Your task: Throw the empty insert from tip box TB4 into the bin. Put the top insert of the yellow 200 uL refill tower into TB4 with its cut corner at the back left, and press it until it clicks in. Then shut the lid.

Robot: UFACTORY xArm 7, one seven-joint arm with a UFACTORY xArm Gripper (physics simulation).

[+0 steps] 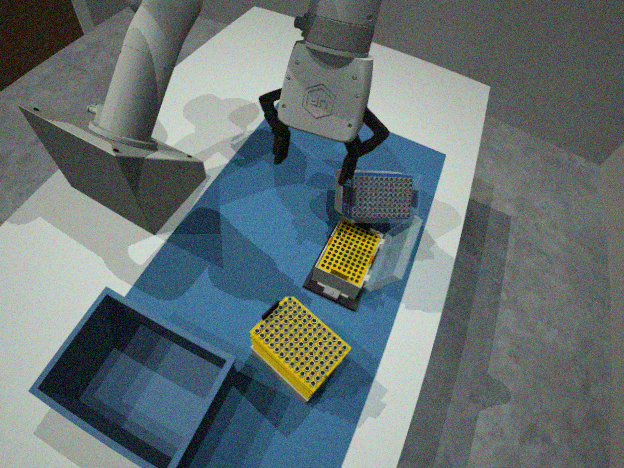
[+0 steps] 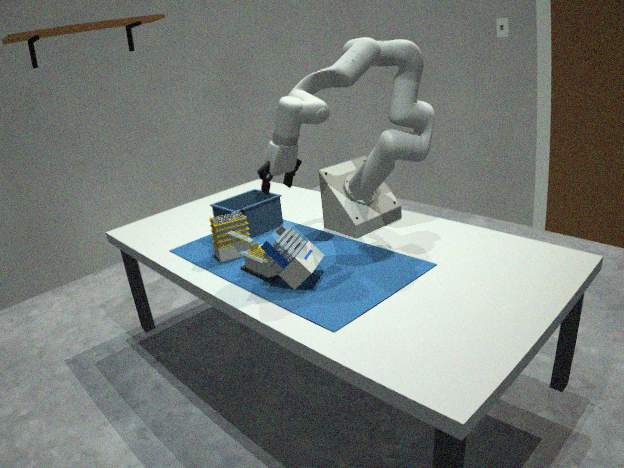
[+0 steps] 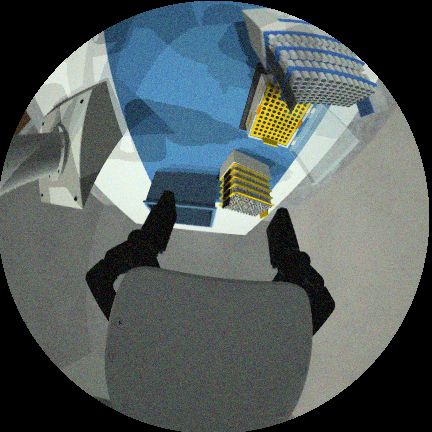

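Tip box TB4 [image 1: 335,282] stands on a dark base, its clear lid [image 1: 398,256] [image 3: 327,145] open to one side. A yellow insert [image 1: 348,251] [image 3: 280,115] with dark, empty-looking holes sits in it. The yellow refill tower [image 1: 302,342] [image 2: 230,231] [image 3: 246,185] stands near it, stacked with inserts full of tips. The blue bin [image 1: 170,323] [image 2: 264,216] [image 3: 185,185] stands beside the tower. My gripper [image 1: 312,171] [image 2: 277,188] [image 3: 224,210] is open and empty, high above the table. Cut corners are too small to tell.
A white tower with blue inserts [image 1: 381,196] [image 2: 297,256] [image 3: 325,70] is tilted beside TB4, on the side away from the yellow tower; whether they touch is unclear. A blue mat [image 1: 241,211] [image 2: 372,282] [image 3: 170,75] lies under these. The arm's wedge-shaped base [image 1: 100,171] [image 2: 342,201] stands on the table.
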